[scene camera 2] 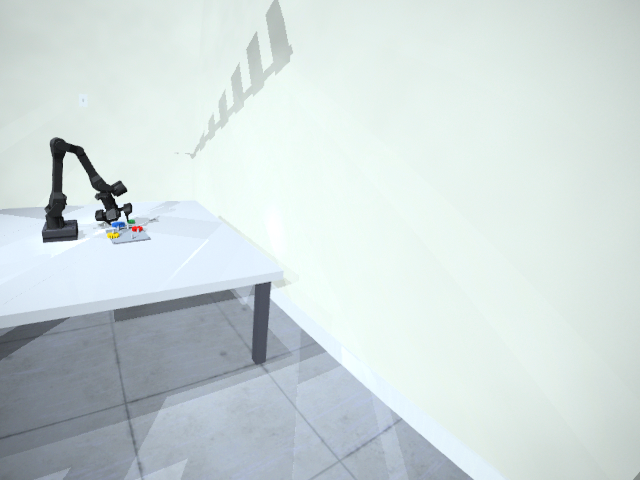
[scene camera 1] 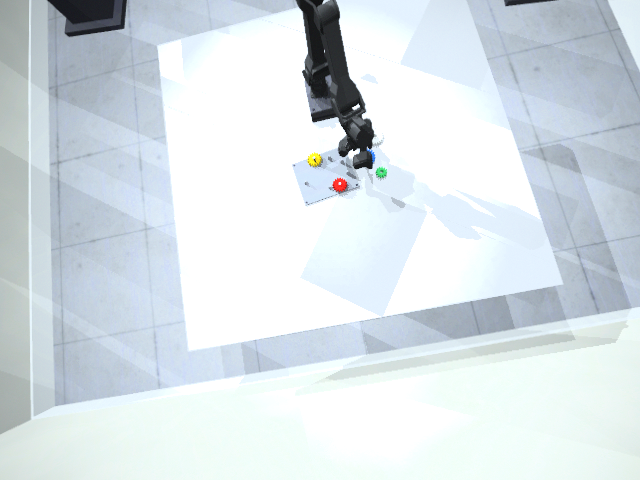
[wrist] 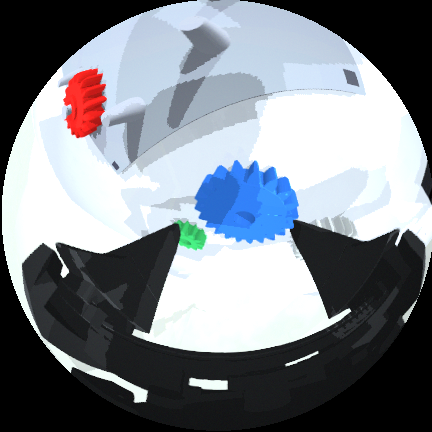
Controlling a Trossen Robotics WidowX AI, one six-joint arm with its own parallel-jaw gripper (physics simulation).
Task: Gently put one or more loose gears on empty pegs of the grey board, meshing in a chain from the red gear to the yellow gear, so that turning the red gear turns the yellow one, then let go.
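Frame: origin at the arm's base, x back, y right, z up, level; metres.
Where they show: gripper, fingertip midpoint: (scene camera 2: 119, 223) (scene camera 1: 371, 158) (wrist: 236, 227); arm's base, link origin: (scene camera 2: 55, 226) (scene camera 1: 318, 89).
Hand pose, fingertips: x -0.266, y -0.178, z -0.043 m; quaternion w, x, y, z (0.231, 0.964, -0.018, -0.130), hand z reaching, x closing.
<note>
Each offset is from my fingertips to the top centre of the thing. "spot": to the spot under its first point. Level surfaces: height alone.
The grey board @(dx -0.043, dy +0.174, dz +0.018 m) (scene camera 1: 321, 192) (scene camera 2: 139, 238) (wrist: 310, 75) lies on the table with the red gear (scene camera 1: 339, 184) (scene camera 2: 136, 228) (wrist: 85, 103) and the yellow gear @(dx +0.013, dy +0.209, dz +0.013 m) (scene camera 1: 314, 159) (scene camera 2: 113, 235) on pegs. Bare pegs stand between them; one empty peg @(spot: dx -0.001, dy +0.103, dz +0.008 m) (wrist: 209, 39) shows large in the wrist view. Beside the board lie the loose blue gear @(dx +0.005, dy +0.017, dz +0.005 m) (scene camera 1: 372, 156) (scene camera 2: 118, 224) (wrist: 247, 202), the small green gear @(dx -0.055, dy -0.033, dz +0.005 m) (scene camera 1: 381, 172) (scene camera 2: 131, 221) (wrist: 191, 235) and a white gear @(dx +0.085, dy -0.020, dz +0.005 m) (scene camera 1: 378, 139) (wrist: 337, 226). My gripper (wrist: 236, 227) is open low over the blue gear, which shows between the fingertips in the wrist view. It holds nothing.
The white table @(dz -0.012 m) (scene camera 1: 242, 268) (scene camera 2: 206, 258) bears the board and gears. The arm's base (scene camera 1: 323, 112) (scene camera 2: 60, 231) stands behind the board. The green gear lies near one fingertip and the white gear is partly hidden behind the other in the wrist view. Shadows cross the table.
</note>
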